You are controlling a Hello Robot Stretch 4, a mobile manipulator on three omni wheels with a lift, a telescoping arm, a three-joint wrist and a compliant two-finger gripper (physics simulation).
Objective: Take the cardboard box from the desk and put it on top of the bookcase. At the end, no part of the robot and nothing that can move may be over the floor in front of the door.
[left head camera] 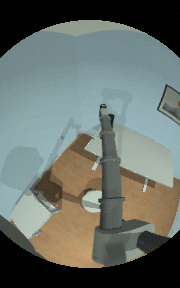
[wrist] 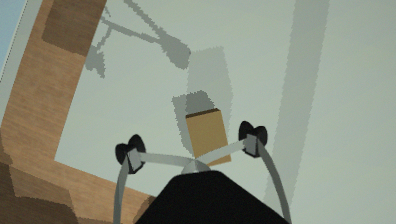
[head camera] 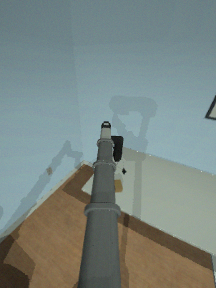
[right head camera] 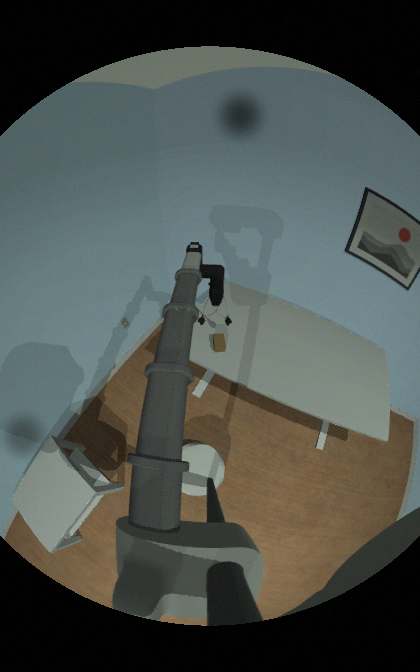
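Where they show: gripper, fingertip midpoint: (wrist: 191, 140) (head camera: 115, 173); robot's base at its link origin: (left head camera: 93, 200).
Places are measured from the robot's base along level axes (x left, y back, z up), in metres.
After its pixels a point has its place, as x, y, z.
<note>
The cardboard box (head camera: 118, 186) @(-0.119, -0.667, 0.743) (right head camera: 219, 342) (wrist: 207, 135) @(-0.115, -0.700, 0.743) is small and tan. It lies on the white desk (head camera: 170, 195) @(-0.553, -0.624, 0.693) (left head camera: 145, 155) @(-0.710, -0.571, 0.693) (right head camera: 310, 370) (wrist: 350, 100) @(-0.420, -0.727, 0.693), near a corner. The arm hides the box in the left head view. My gripper (right head camera: 215, 321) (wrist: 191, 140) @(-0.088, -0.717, 0.838) is open and empty, hanging above the desk with its fingers apart. In the wrist view the box shows below and between the fingertips, closer to the right one, with its near end partly behind the finger linkage. The door does not show.
White furniture (left head camera: 35, 212) @(0.843, 0.369, 0.423) (right head camera: 55, 495) with a flat top and an open side stands by the left wall; I cannot tell whether it is the bookcase. A round white stool (left head camera: 91, 201) @(0.041, 0.011, 0.187) (right head camera: 202, 470) stands beside and below the arm. A framed picture (right head camera: 387, 240) hangs on the right wall.
</note>
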